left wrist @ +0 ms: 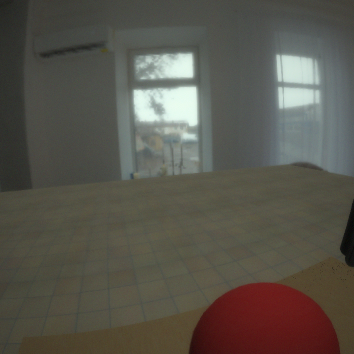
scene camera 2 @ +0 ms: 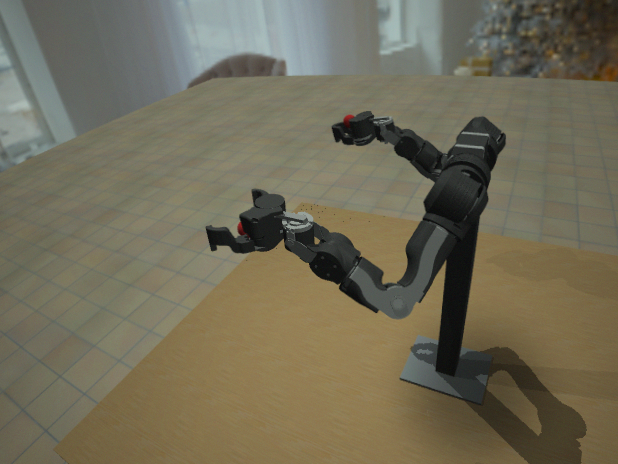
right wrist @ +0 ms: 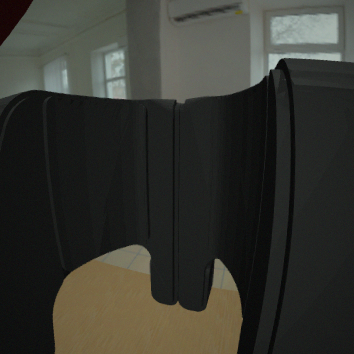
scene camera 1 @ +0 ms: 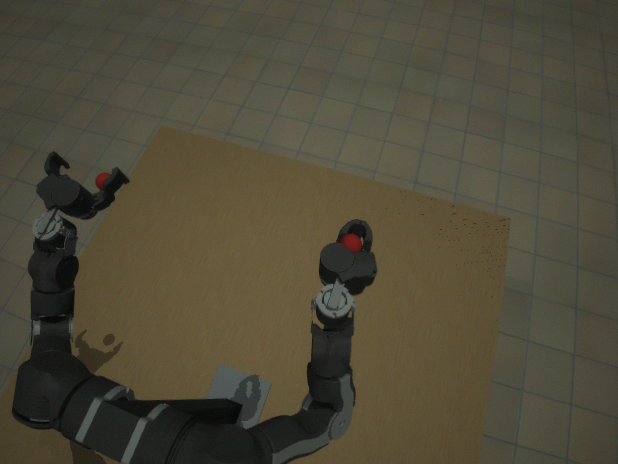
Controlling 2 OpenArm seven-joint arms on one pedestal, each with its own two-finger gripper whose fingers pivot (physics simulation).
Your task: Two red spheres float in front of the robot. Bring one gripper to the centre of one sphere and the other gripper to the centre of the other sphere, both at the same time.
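One red sphere [scene camera 1: 102, 181] [scene camera 2: 242, 228] [left wrist: 265, 320] floats by my left gripper [scene camera 1: 94, 169] [scene camera 2: 234, 216]. The gripper is wide open. In scene camera 1 the sphere appears between its fingers, closer to the right-hand finger; in scene camera 2 the gripper body partly hides it. The other red sphere [scene camera 1: 351, 243] [scene camera 2: 349, 120] floats at my right gripper [scene camera 1: 357, 223] [scene camera 2: 337, 132] [right wrist: 178, 200]. That gripper is shut, its fingertips together with nothing between them. The sphere appears above the gripper, behind the fingertips; its dark red edge shows at the right wrist view's top left corner.
A wooden board [scene camera 1: 225, 250] [scene camera 2: 250, 350] lies on the tiled floor [scene camera 1: 300, 75] [scene camera 2: 125, 175], far below both grippers. The robot's dark pedestal post [scene camera 2: 456, 300] stands on a grey base plate [scene camera 1: 222, 382] [scene camera 2: 470, 387]. Arm shadows fall on the board and plate.
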